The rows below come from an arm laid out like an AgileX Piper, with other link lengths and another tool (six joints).
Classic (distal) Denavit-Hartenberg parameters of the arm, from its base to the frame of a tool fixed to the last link. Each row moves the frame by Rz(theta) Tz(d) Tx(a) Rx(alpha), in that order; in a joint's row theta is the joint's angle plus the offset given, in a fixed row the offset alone. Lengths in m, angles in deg.
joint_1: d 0.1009  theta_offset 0  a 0  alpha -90
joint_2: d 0  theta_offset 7.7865  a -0.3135  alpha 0
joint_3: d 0  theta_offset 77.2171  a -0.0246  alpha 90
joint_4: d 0.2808  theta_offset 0  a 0  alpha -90
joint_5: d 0  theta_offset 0  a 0  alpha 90
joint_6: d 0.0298  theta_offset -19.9  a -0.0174  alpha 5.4
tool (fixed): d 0.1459  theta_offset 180  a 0  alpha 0
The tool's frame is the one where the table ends.
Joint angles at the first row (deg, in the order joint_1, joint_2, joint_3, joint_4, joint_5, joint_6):
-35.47, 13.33, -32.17, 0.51, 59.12, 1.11
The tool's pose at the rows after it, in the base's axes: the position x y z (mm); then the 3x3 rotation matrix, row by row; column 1 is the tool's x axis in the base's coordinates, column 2 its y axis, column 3 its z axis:
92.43 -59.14 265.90; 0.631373 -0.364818 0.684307; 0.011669 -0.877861 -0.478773; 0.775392 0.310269 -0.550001
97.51 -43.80 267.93; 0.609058 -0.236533 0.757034; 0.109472 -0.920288 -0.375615; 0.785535 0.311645 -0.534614
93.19 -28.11 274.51; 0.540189 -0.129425 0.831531; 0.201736 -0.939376 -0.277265; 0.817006 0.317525 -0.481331
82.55 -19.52 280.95; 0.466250 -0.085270 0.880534; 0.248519 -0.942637 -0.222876; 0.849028 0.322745 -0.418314
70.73 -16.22 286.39; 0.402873 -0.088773 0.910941; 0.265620 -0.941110 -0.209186; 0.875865 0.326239 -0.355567
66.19 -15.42 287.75; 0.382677 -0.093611 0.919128; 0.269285 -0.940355 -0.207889; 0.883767 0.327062 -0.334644
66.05 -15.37 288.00; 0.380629 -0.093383 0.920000; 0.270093 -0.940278 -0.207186; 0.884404 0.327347 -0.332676
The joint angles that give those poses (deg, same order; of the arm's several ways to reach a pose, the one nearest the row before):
-29.26, 13.33, -32.17, 0.40, 59.06, 1.11
-20.73, 12.33, -32.17, 0.40, 59.01, 1.16
-12.98, 9.00, -32.17, 0.39, 58.77, 1.16
-8.94, 4.94, -32.17, 0.39, 58.77, 1.16
-7.82, 1.07, -32.17, 0.40, 58.72, 1.15
-7.67, -0.32, -32.17, 0.40, 58.84, 1.15
-7.61, -0.38, -32.17, 0.38, 58.78, 1.16

